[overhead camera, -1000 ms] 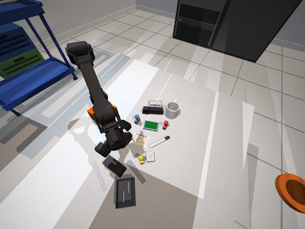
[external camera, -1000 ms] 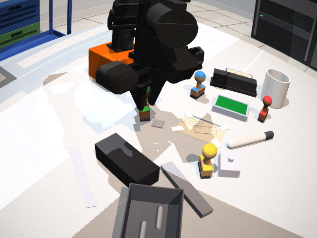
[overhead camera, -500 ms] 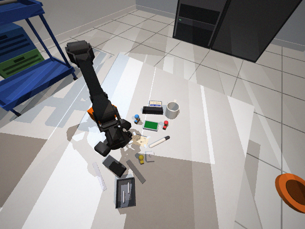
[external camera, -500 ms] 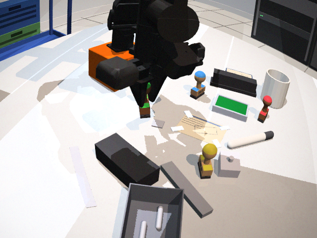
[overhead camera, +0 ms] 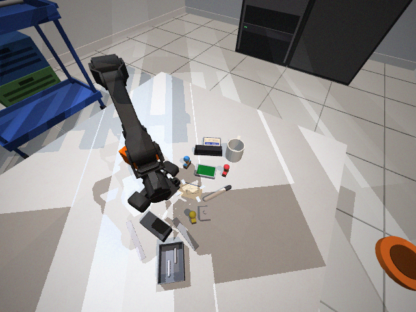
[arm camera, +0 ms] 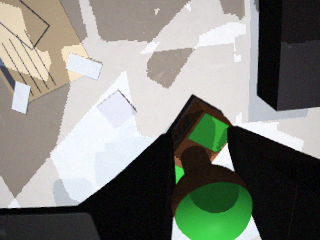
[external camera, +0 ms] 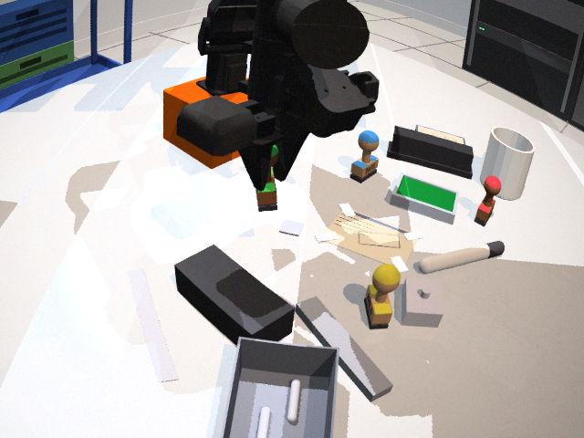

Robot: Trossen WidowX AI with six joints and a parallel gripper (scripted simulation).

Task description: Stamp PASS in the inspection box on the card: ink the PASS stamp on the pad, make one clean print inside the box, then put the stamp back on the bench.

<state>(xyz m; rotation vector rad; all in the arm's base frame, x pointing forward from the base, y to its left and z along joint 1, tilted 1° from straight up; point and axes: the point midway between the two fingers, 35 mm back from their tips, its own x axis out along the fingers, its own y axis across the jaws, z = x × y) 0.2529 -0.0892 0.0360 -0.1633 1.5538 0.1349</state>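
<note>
Now: gripper tip 2 cm short of the green ink pad, 23 cm to the right of it and 8 cm above it. The rest, counted from my gripper tip: green stamp (1 cm behind); then card (4 cm ahead, 12 cm to the left, 9 cm below); then black block (5 cm ahead, 7 cm to the right, 7 cm below).
</note>
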